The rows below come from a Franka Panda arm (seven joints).
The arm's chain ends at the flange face. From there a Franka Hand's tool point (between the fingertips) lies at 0.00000 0.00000 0.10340 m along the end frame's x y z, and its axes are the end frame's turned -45 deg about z.
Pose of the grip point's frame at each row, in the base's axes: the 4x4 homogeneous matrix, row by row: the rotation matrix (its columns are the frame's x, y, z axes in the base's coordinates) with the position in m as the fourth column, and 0 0 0 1 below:
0.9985, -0.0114, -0.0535, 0.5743; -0.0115, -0.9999, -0.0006, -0.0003; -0.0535, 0.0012, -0.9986, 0.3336; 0, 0, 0, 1
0.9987, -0.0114, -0.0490, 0.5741; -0.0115, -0.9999, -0.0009, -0.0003; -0.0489, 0.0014, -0.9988, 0.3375; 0, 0, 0, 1
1.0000, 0.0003, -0.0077, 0.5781; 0.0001, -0.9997, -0.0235, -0.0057; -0.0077, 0.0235, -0.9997, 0.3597; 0, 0, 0, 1
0.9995, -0.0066, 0.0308, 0.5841; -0.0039, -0.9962, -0.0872, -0.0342; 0.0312, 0.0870, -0.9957, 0.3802; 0, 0, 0, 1
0.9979, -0.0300, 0.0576, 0.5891; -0.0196, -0.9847, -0.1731, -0.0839; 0.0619, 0.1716, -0.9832, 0.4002; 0, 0, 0, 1
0.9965, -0.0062, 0.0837, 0.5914; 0.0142, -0.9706, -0.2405, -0.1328; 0.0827, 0.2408, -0.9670, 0.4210; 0, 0, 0, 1
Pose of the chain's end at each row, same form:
0.6980, -0.7141, -0.0535, 0.5798; -0.7152, -0.6989, -0.0006, -0.0002; -0.0370, 0.0387, -0.9986, 0.4369; 0, 0, 0, 1
0.6981, -0.7142, -0.0490, 0.5792; -0.7152, -0.6989, -0.0009, -0.0002; -0.0336, 0.0356, -0.9988, 0.4408; 0, 0, 0, 1
0.7073, -0.7069, -0.0077, 0.5789; -0.7068, -0.7070, -0.0235, -0.0033; 0.0112, 0.0221, -0.9997, 0.4631; 0, 0, 0, 1
0.7021, -0.7114, 0.0308, 0.5809; -0.7072, -0.7017, -0.0872, -0.0252; 0.0836, 0.0395, -0.9957, 0.4832; 0, 0, 0, 1
0.6844, -0.7268, 0.0576, 0.5831; -0.7101, -0.6824, -0.1731, -0.0660; 0.1651, 0.0776, -0.9832, 0.5019; 0, 0, 0, 1
0.7002, -0.7090, 0.0837, 0.5827; -0.6763, -0.6964, -0.2405, -0.1079; 0.2287, 0.1118, -0.9670, 0.5210; 0, 0, 0, 1

